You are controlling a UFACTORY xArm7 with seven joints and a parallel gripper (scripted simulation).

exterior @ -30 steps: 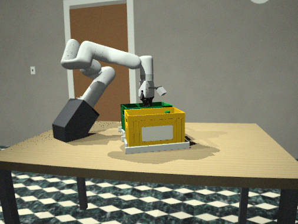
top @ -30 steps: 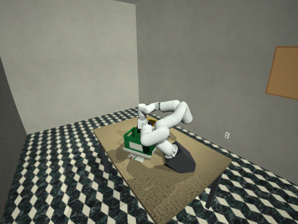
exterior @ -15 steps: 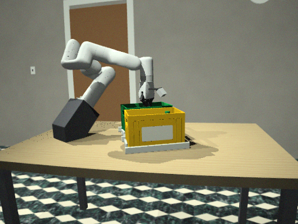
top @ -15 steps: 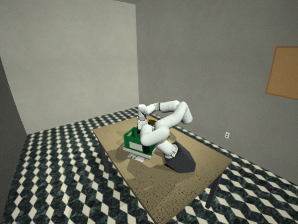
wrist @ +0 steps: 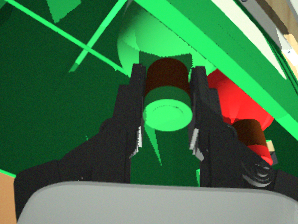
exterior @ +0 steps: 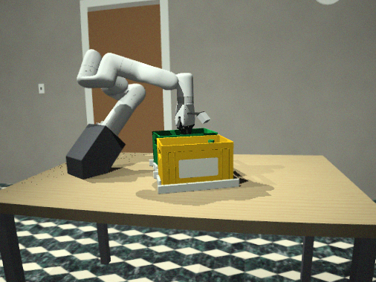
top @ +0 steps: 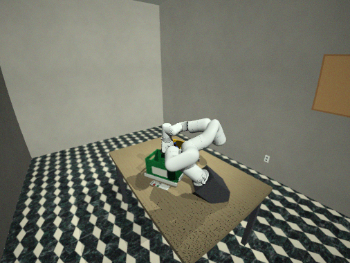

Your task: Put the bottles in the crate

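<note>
Right now the green-capped bottle is 70 mm below my hand. Also, from my hand: red bottle (60 mm behind, 60 mm to the right, 70 mm below); green crate (30 mm behind, 30 mm to the left, 80 mm below); yellow crate (110 mm ahead, 160 mm to the right, 80 mm below).
</note>
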